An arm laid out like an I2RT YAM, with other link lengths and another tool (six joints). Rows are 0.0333 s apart.
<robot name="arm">
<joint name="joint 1" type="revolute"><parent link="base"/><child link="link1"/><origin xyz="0.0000 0.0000 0.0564"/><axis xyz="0 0 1"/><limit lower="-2.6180" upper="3.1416"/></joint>
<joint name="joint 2" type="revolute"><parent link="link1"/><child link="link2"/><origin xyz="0.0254 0.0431 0.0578"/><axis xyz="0 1 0"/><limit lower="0.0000" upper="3.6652"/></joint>
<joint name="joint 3" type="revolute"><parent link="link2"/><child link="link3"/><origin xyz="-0.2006 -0.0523 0.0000"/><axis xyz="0 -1 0"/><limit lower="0.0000" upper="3.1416"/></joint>
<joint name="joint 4" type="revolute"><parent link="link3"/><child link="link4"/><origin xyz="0.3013 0.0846 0.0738"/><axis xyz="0 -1 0"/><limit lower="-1.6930" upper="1.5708"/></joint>
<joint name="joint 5" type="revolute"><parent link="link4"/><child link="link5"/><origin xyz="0.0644 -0.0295 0.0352"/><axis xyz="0 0 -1"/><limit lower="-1.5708" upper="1.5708"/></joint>
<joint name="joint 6" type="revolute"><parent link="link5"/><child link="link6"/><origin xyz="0.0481 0.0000 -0.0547"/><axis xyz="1 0 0"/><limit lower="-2.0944" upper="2.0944"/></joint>
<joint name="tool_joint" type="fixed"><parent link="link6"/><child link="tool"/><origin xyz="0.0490 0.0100 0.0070" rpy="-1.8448 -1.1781 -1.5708"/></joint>
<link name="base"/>
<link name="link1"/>
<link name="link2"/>
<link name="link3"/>
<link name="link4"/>
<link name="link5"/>
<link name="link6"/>
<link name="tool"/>
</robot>
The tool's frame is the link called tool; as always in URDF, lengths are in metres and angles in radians.
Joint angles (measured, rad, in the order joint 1, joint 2, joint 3, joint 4, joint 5, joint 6), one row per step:
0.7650, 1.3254, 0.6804, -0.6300, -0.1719, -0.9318
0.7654, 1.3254, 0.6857, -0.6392, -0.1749, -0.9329
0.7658, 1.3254, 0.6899, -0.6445, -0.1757, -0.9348
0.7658, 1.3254, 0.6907, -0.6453, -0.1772, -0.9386
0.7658, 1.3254, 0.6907, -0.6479, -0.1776, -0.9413
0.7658, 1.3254, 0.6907, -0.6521, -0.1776, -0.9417
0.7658, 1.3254, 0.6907, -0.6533, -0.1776, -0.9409
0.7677, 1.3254, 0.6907, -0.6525, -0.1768, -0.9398
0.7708, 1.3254, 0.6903, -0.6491, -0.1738, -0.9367
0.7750, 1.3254, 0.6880, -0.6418, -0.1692, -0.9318
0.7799, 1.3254, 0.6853, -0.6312, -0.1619, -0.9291
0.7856, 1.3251, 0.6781, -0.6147, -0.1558, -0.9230
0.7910, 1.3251, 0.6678, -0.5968, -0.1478, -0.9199
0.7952, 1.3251, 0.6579, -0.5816, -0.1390, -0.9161
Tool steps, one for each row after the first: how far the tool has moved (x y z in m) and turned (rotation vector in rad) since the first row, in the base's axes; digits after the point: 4 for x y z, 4 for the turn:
-0.0003, 0.0003, 0.0015, -0.0007, 0.0044, 0.0023
-0.0002, 0.0006, 0.0027, -0.0011, 0.0052, 0.0047
-0.0003, 0.0007, 0.0029, -0.0004, 0.0049, 0.0087
-0.0006, 0.0004, 0.0029, -0.0021, 0.0062, 0.0114
-0.0011, -0.0001, 0.0028, -0.0051, 0.0091, 0.0118
-0.0012, -0.0002, 0.0028, -0.0058, 0.0102, 0.0110
-0.0016, 0.0002, 0.0028, -0.0057, 0.0095, 0.0117
-0.0018, 0.0008, 0.0026, -0.0055, 0.0063, 0.0110
-0.0021, 0.0015, 0.0020, -0.0048, 0.0012, 0.0092
-0.0022, 0.0025, 0.0012, -0.0040, -0.0085, 0.0094
-0.0027, 0.0035, -0.0006, -0.0008, -0.0174, 0.0075
-0.0036, 0.0038, -0.0035, -0.0005, -0.0272, 0.0075
-0.0043, 0.0037, -0.0064, -0.0022, -0.0356, 0.0054

